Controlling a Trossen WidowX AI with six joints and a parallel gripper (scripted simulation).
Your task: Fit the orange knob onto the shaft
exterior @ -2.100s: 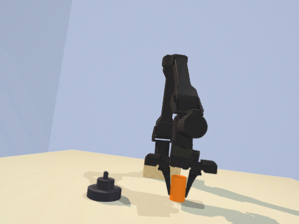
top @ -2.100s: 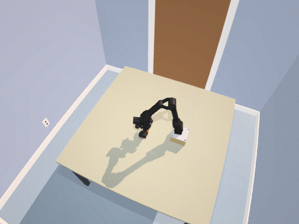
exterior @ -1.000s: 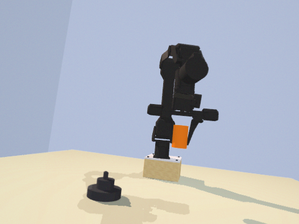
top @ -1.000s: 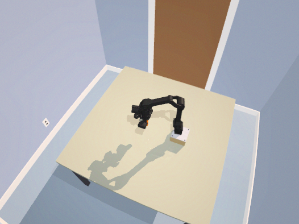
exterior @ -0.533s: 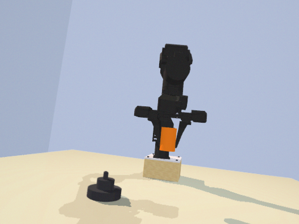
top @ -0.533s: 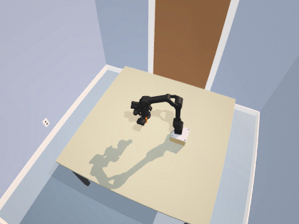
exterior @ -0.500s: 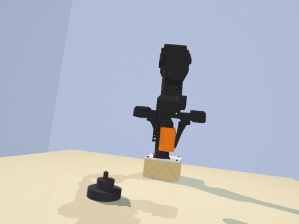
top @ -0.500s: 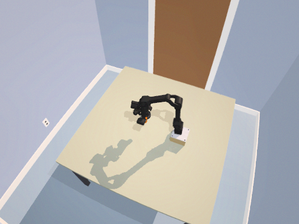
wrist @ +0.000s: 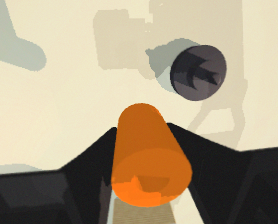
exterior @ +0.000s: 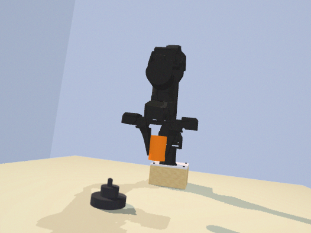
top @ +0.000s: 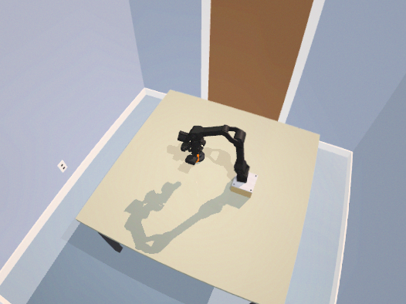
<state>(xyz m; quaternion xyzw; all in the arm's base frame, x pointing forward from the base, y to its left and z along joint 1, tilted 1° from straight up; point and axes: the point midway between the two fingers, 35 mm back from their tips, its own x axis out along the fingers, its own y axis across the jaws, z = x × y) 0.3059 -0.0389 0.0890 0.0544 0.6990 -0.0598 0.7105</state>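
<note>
My gripper tip is 10 mm short of the dark round pedestal, 110 mm to the left of it and 90 mm above it. Round my gripper tip: orange knob (20 mm above).
</note>
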